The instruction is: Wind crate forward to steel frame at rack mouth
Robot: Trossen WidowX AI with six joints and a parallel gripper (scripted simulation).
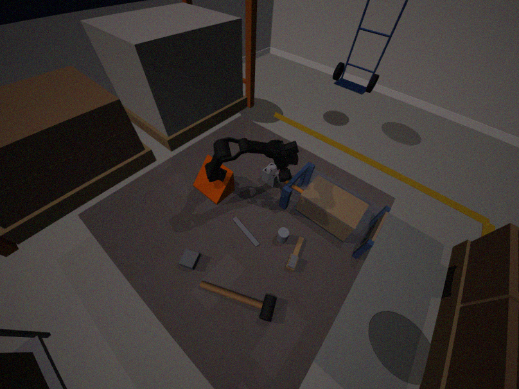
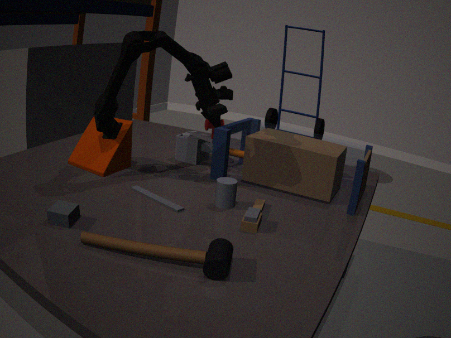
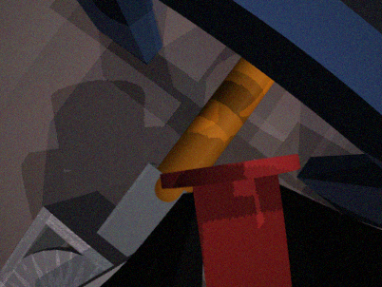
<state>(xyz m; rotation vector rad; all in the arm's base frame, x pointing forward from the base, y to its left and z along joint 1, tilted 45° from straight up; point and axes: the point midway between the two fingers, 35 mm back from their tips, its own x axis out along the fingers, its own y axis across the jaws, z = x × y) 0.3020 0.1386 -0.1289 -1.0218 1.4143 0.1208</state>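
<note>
The grey winch is 120 mm behind my gripper tip, 100 mm below it and 20 mm to the left of it. From my gripper tip the other things lie so: flat grey bar: 350 mm to the right, 130 mm below, 30 mm behind; red knob: 10 mm to the right, 10 mm behind; small wooden tool: 320 mm to the right, 240 mm ahead, 110 mm below.
</note>
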